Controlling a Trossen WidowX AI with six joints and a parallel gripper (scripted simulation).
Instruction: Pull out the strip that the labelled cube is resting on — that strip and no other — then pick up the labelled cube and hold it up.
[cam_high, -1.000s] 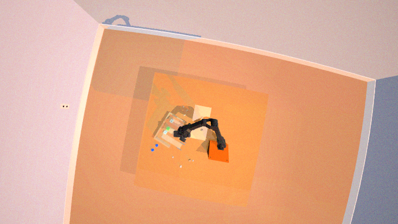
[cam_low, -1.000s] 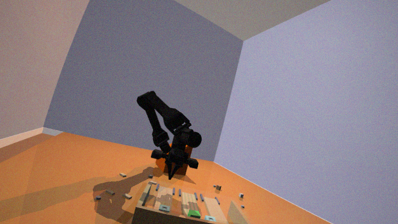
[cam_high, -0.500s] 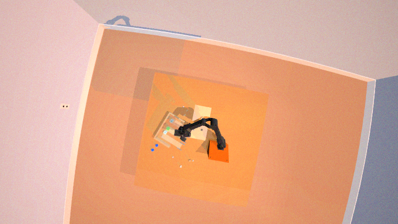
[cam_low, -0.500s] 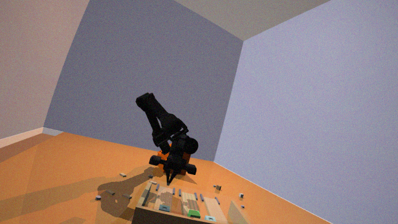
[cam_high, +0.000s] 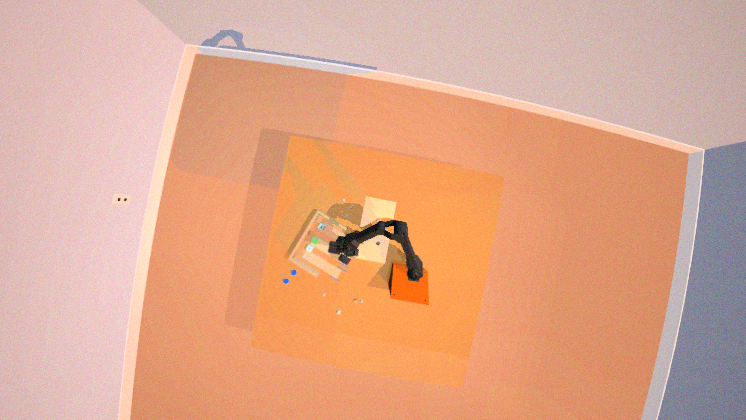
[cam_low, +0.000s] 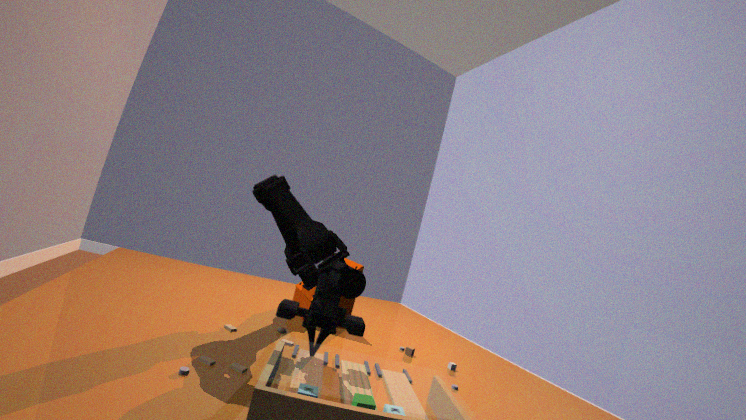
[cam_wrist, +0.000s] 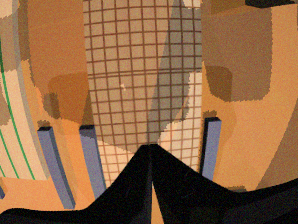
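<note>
Right now the pale gridded strip is 9 cm ahead of my gripper tip and 4 cm to the right of it.
</note>
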